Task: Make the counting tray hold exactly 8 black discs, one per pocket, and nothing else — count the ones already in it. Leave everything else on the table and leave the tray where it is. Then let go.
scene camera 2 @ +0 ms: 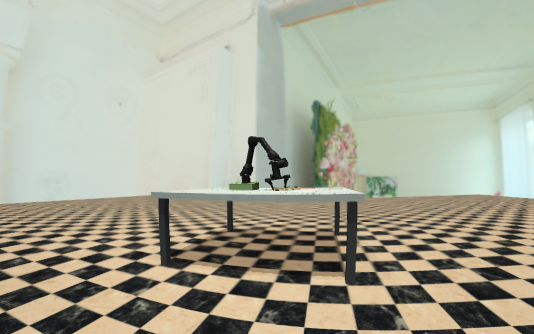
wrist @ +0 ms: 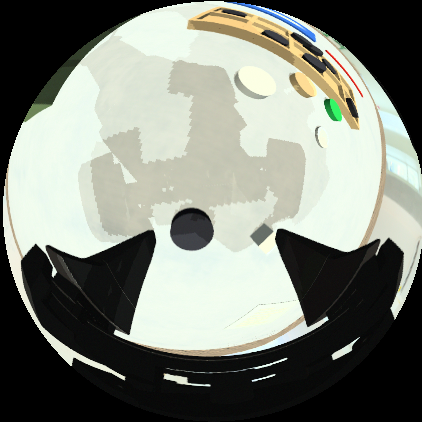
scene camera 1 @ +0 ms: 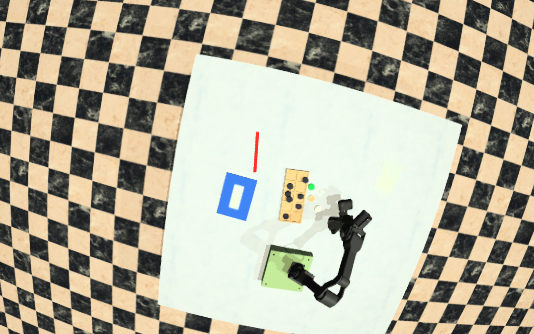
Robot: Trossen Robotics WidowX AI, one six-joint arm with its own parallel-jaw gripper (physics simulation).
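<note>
The tan counting tray (scene camera 1: 290, 175) (wrist: 200, 23) lies on the table with several black discs in it. Two of these discs, a black disc (scene camera 1: 287, 194) and another (scene camera 1: 289, 199), overlap near the middle of one row; some pockets are bare. A loose black disc (wrist: 192, 230) lies flat on the table, between the fingertips in the wrist view and nearer the left one. The arm hides it in scene camera 1. My gripper (scene camera 1: 339, 215) (scene camera 2: 279, 188) (wrist: 216, 236) is open, holds nothing and points down, low over the table, beyond the loose discs beside the tray.
A small grey-white block (wrist: 262, 237) lies near the right fingertip. Between gripper and tray are a cream disc (scene camera 1: 318, 208) (wrist: 256, 81), tan disc (scene camera 1: 311, 198) (wrist: 302, 84), green disc (scene camera 1: 311, 186) (wrist: 333, 109) and small white disc (wrist: 322, 136). A blue frame (scene camera 1: 225, 195) and red stick (scene camera 1: 256, 151) lie beyond the tray.
</note>
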